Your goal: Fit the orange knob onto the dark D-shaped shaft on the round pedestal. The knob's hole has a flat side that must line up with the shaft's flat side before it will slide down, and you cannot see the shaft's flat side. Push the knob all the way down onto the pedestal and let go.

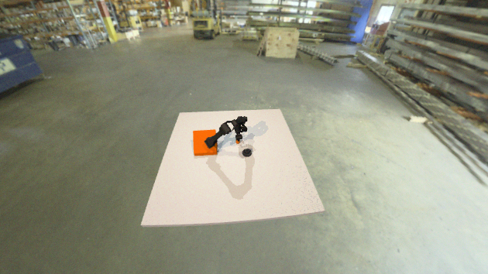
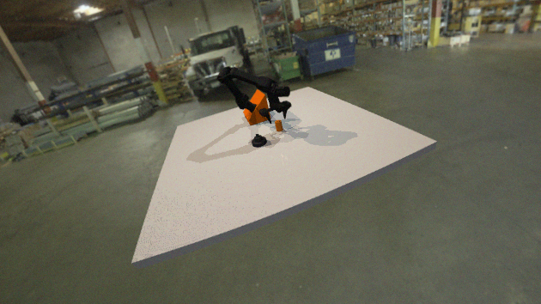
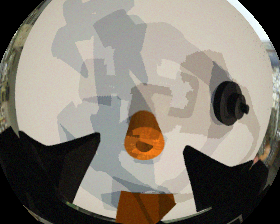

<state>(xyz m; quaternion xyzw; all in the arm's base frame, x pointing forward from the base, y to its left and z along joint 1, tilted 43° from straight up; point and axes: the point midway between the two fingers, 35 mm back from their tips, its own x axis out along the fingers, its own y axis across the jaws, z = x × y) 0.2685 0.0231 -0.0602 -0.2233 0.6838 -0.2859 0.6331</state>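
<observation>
Right now my gripper tip is 3 cm above the orange knob. Round my gripper tip: dark round pedestal (16 cm to the right, 6 cm ahead, 3 cm below).
</observation>
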